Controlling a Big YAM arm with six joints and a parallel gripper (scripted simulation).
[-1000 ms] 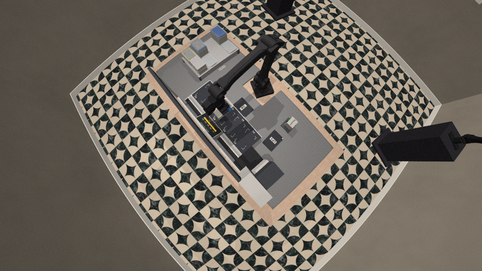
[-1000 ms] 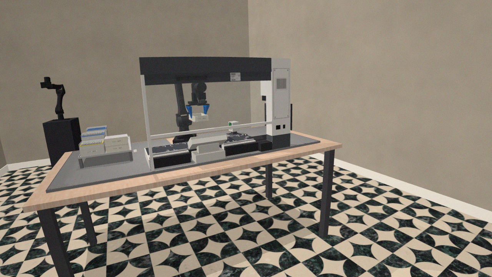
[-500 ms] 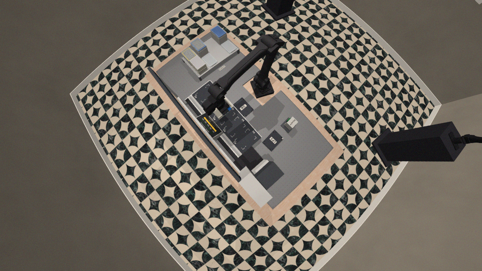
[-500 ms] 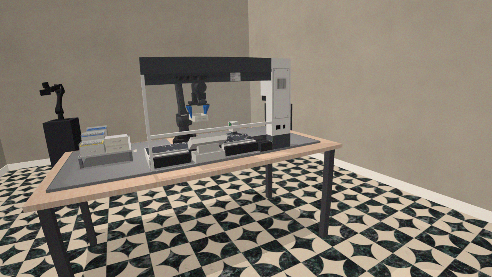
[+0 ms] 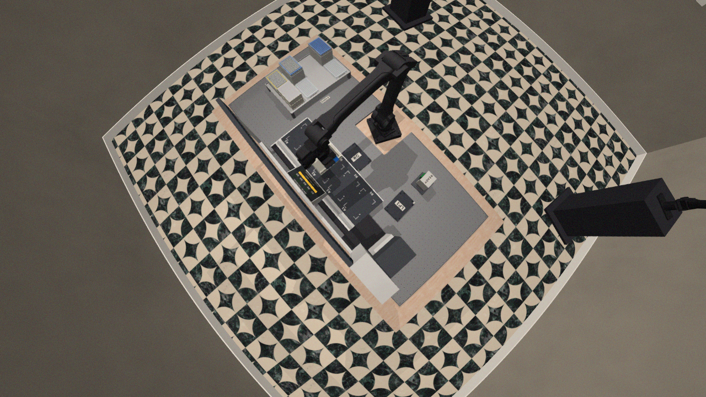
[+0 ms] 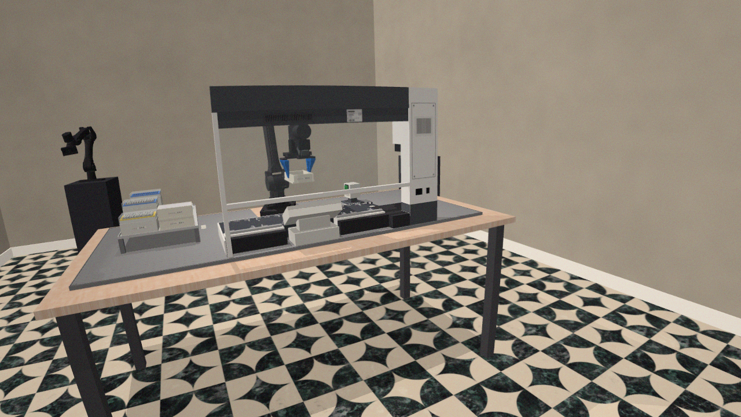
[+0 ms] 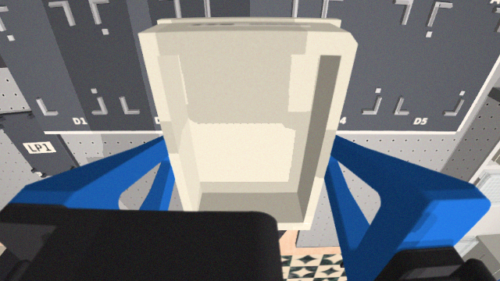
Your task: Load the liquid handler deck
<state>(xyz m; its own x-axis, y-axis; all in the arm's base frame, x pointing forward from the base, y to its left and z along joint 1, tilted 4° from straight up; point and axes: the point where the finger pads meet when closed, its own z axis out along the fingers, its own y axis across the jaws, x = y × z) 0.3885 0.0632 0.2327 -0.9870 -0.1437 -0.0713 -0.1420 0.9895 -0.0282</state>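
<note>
The cream one-well reservoir is 10 mm below my hand. From my hand the other things lie so: liquid handler's gantry (180 mm ahead, 60 mm to the left, 290 mm above); then frame post (230 mm ahead, 280 mm to the right, 10 mm above); then regrip nest RG (170 mm behind, 10 mm to the left, 220 mm below).
</note>
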